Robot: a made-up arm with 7 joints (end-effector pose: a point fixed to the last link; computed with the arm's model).
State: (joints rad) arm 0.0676 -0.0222 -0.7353 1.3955 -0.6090 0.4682 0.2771
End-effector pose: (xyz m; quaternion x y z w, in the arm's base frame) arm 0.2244 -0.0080 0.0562 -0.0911 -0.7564 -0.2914 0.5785
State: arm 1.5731 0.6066 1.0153 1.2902 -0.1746 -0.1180 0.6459
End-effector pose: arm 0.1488 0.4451 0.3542 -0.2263 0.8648 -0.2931 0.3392
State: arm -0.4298 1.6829 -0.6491 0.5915 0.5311 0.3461 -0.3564
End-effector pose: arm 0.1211 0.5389 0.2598 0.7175 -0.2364 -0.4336 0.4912
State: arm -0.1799 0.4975 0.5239 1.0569 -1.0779 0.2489 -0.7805
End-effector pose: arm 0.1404 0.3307 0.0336 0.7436 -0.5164 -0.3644 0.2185
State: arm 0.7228 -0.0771 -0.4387 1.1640 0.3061 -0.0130 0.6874
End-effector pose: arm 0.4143 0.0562 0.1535 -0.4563 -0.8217 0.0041 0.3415
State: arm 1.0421 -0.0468 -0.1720 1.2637 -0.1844 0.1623 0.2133
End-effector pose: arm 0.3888 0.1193 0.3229 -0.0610 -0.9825 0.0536 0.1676
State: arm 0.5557 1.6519 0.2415 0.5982 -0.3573 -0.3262 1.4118
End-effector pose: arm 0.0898 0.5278 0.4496 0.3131 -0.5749 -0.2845 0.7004
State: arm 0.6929 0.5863 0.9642 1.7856 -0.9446 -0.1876 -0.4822
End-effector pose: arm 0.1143 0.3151 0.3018 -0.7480 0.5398 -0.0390 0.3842
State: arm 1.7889 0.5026 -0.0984 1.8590 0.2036 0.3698 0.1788
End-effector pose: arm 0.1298 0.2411 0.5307 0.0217 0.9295 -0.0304 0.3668
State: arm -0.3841 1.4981 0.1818 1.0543 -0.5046 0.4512 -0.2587
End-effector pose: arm 0.1974 0.4188 0.2470 0.6794 -0.4068 -0.5430 0.2794
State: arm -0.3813 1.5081 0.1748 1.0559 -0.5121 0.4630 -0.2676
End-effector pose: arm 0.1988 0.4173 0.2484 0.6827 -0.4006 -0.5483 0.2697
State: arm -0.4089 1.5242 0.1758 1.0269 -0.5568 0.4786 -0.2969
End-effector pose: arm 0.1982 0.4195 0.2449 0.6863 -0.3700 -0.5746 0.2490
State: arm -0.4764 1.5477 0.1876 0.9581 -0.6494 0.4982 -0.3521
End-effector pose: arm 0.1942 0.4273 0.2353 0.6825 -0.3089 -0.6276 0.2118
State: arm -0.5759 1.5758 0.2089 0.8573 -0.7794 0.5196 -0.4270
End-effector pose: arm 0.1855 0.4405 0.2213 0.6585 -0.2269 -0.6997 0.1594
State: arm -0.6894 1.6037 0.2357 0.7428 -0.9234 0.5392 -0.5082
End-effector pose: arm 0.1721 0.4571 0.2073 0.6083 -0.1425 -0.7743 0.1009
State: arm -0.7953 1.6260 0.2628 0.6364 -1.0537 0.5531 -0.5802
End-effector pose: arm 0.1565 0.4736 0.1971 0.5431 -0.0734 -0.8349 0.0504
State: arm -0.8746 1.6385 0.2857 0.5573 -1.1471 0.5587 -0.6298
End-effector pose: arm 0.1427 0.4861 0.1914 0.4858 -0.0288 -0.8734 0.0192
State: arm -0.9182 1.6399 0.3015 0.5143 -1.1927 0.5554 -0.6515
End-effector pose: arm 0.1337 0.4931 0.1889 0.4542 -0.0086 -0.8908 0.0106
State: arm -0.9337 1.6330 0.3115 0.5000 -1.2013 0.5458 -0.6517
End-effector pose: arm 0.1291 0.4958 0.1875 0.4468 -0.0051 -0.8945 0.0181
